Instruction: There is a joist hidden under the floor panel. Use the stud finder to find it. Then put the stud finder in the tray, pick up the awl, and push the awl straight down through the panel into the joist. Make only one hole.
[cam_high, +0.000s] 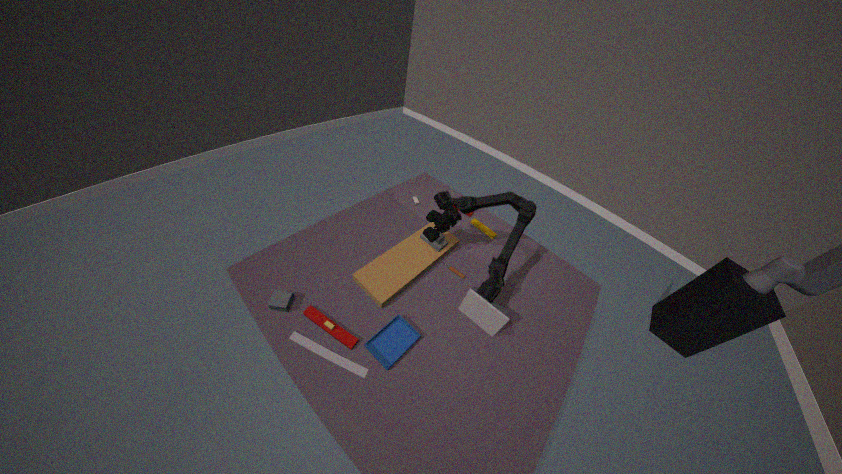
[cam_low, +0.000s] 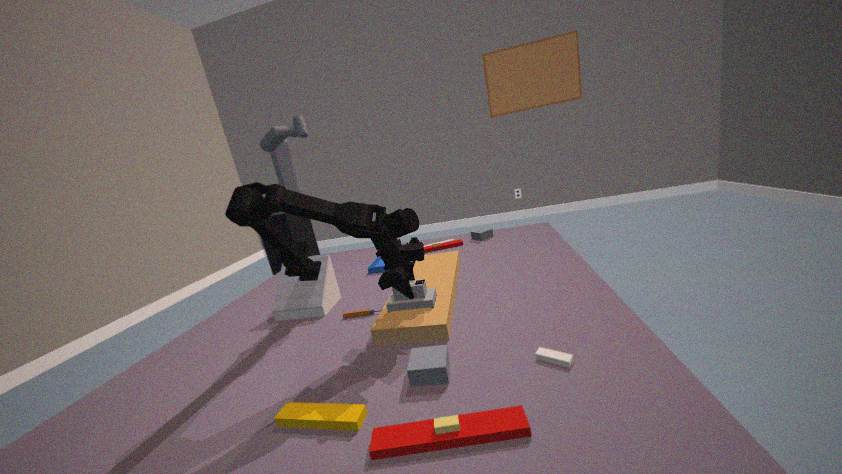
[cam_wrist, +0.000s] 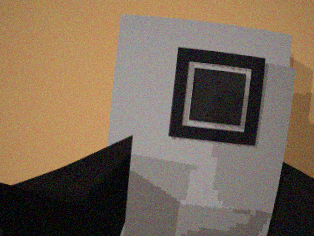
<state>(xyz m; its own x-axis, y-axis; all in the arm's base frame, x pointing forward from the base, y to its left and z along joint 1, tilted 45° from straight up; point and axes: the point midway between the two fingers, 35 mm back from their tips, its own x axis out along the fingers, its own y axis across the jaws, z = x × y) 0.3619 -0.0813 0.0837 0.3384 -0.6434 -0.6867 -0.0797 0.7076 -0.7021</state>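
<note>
Right now my gripper tip is 25 cm past the blue tray, 45 cm to the right of it and 5 cm above it. From my gripper tip the other things lie so: yellow block 10 cm behind, 34 cm to the right, 6 cm below; stud finder 1 cm ahead, 2 cm above; awl 16 cm behind, 3 cm to the left, 6 cm below.
</note>
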